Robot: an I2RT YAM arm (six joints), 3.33 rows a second.
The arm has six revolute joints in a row. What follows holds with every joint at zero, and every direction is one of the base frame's. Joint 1 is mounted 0.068 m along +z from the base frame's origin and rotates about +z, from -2.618 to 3.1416 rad. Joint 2 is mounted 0.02 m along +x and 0.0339 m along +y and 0.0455 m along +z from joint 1 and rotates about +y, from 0 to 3.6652 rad. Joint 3 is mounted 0.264 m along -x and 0.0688 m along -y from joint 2 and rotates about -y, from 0 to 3.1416 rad. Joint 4 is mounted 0.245 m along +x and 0.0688 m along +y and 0.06 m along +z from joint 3 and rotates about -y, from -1.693 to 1.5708 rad. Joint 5 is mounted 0.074 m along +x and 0.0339 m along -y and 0.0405 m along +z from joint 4 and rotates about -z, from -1.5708 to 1.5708 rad. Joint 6 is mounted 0.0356 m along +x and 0.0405 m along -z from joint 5 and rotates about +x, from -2.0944 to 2.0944 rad. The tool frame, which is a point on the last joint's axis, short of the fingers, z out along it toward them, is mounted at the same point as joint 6; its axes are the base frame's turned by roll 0, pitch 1.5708 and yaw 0 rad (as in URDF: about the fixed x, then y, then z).
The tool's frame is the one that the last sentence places.
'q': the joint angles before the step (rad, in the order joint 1, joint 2, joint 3, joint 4, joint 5, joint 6). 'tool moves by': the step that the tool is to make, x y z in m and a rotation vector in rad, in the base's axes. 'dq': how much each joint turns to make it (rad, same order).
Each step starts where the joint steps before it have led.
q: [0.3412, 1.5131, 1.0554, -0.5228, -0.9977, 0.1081]
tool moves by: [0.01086, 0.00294, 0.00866, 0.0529, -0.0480, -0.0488]
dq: [-0.0026, 0.0000, -0.0001, 0.1515, 0.0019, 0.1054]
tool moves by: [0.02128, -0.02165, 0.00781, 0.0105, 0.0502, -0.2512]
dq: [-0.0771, 0.0000, 0.0001, 0.1445, 0.1102, 0.2338]
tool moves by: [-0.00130, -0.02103, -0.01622, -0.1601, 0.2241, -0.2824]
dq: [-0.0431, 0.0000, -0.0004, -0.1671, 0.2430, 0.1282]
